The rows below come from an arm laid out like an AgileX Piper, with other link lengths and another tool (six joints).
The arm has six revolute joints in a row. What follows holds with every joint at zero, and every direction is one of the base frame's.
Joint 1 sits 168.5 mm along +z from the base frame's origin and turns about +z.
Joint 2 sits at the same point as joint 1 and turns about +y.
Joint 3 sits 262.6 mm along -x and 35.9 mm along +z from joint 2 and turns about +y.
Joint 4 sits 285.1 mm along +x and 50.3 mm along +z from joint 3 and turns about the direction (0.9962, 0, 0.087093).
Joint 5 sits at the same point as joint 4 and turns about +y.
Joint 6 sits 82.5 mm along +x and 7.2 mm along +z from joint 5 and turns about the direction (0.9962, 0, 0.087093).
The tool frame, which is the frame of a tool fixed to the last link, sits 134.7 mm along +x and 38 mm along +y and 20.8 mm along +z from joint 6; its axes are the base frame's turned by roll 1.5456, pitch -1.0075 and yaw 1.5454 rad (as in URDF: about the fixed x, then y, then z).
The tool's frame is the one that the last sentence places.
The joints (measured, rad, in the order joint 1, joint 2, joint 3, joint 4, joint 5, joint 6), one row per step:
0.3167, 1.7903, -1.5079, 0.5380, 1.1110, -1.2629
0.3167, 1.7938, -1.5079, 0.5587, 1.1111, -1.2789
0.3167, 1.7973, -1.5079, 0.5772, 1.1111, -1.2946
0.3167, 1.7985, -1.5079, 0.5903, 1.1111, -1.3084
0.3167, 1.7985, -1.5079, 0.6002, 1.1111, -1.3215
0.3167, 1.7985, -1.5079, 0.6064, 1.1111, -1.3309
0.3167, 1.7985, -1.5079, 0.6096, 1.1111, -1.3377
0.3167, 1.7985, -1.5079, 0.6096, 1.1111, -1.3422
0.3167, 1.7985, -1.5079, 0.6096, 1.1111, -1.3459
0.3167, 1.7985, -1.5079, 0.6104, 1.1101, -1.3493
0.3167, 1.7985, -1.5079, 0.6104, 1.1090, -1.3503
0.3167, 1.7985, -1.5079, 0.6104, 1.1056, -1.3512
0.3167, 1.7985, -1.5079, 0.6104, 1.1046, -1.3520
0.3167, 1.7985, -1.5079, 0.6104, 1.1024, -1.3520
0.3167, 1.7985, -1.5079, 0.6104, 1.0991, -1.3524
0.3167, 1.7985, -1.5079, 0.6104, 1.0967, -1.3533
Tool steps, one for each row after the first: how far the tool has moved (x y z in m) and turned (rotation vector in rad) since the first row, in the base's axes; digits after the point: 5 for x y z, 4 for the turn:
-0.00072, 0.00306, 0.00079, 0.0162, 0.0012, 0.0094
-0.00132, 0.00573, 0.00136, 0.0304, 0.0016, 0.0187
-0.00180, 0.00751, 0.00226, 0.0406, -0.0009, 0.0275
-0.00222, 0.00876, 0.00327, 0.0483, -0.0052, 0.0363
-0.00250, 0.00950, 0.00387, 0.0529, -0.0087, 0.0427
-0.00266, 0.00983, 0.00414, 0.0551, -0.0115, 0.0476
-0.00272, 0.00969, 0.00404, 0.0546, -0.0140, 0.0514
-0.00276, 0.00958, 0.00396, 0.0541, -0.0160, 0.0544
-0.00260, 0.00965, 0.00400, 0.0546, -0.0185, 0.0565
-0.00237, 0.00965, 0.00398, 0.0546, -0.0200, 0.0567
-0.00164, 0.00973, 0.00400, 0.0549, -0.0233, 0.0556
-0.00143, 0.00974, 0.00399, 0.0549, -0.0246, 0.0558
-0.00095, 0.00981, 0.00402, 0.0551, -0.0264, 0.0546
-0.00023, 0.00990, 0.00405, 0.0555, -0.0294, 0.0531
0.00029, 0.00995, 0.00406, 0.0556, -0.0319, 0.0526

